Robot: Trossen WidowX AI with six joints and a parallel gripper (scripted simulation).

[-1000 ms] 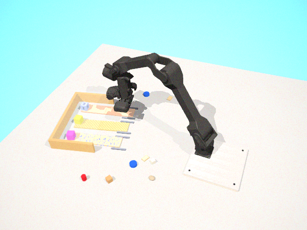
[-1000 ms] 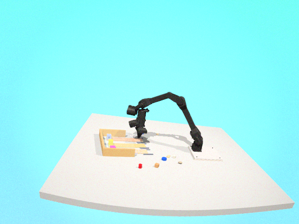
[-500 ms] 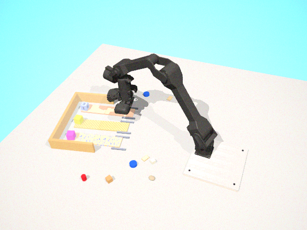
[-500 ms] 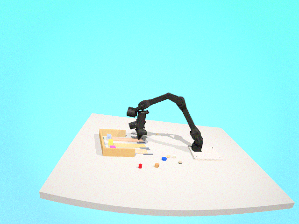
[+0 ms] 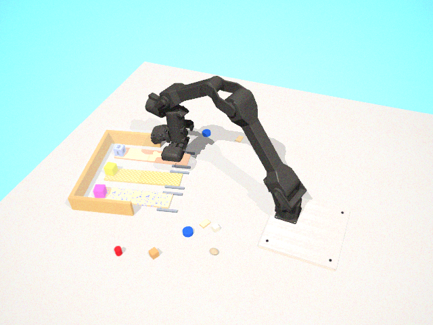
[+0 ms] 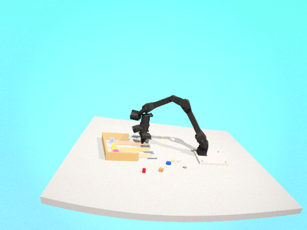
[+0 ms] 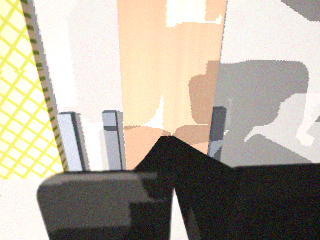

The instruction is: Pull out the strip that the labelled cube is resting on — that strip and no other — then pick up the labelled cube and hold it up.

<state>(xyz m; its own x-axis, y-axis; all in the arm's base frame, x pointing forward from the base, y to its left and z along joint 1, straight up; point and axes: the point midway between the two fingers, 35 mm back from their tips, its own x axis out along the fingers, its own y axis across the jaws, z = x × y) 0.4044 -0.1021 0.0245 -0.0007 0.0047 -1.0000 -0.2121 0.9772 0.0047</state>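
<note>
Now: the labelled pale blue cube 210 mm ahead of my gripper tip, 50 mm to the left of it and 10 mm above it. The rest, counted from my gripper tip: red cylinder (400 mm to the left, 10 mm behind, 10 mm above); orange cube (370 mm to the left, 110 mm behind).
</note>
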